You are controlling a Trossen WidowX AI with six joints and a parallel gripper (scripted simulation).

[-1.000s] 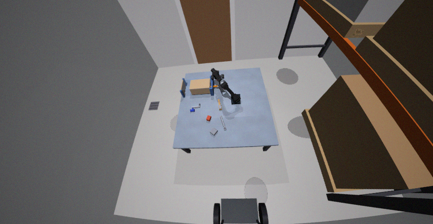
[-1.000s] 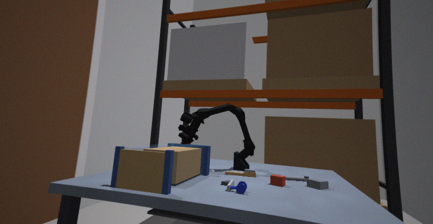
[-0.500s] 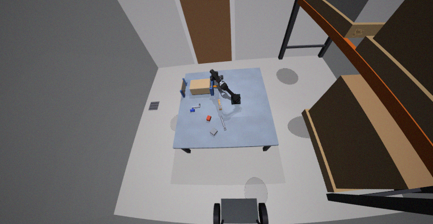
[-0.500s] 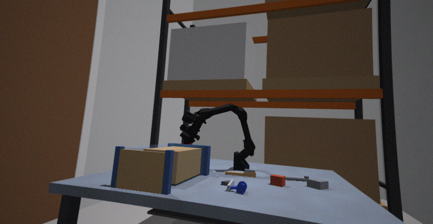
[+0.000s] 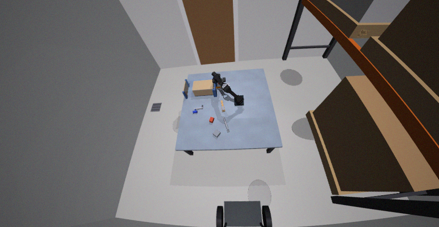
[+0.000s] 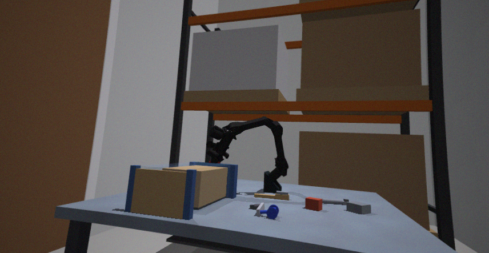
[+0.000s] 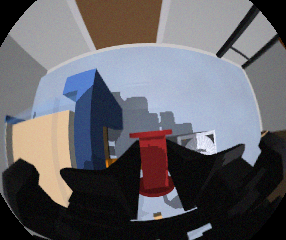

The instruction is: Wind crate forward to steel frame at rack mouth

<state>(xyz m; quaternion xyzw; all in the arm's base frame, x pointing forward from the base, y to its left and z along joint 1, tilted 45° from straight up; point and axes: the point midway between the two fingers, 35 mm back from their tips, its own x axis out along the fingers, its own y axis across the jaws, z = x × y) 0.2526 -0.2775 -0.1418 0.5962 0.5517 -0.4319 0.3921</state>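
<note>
Now: gripper tip 3 cm to the right of the winch handle, 3 cm past it and 3 cm above it. From my gripper tip the other things lie so: blue frame 7 cm ahead, 4 cm to the left, 3 cm below; red knob 2 cm to the left; grey winch 11 cm behind, 10 cm below, 4 cm to the left.
</note>
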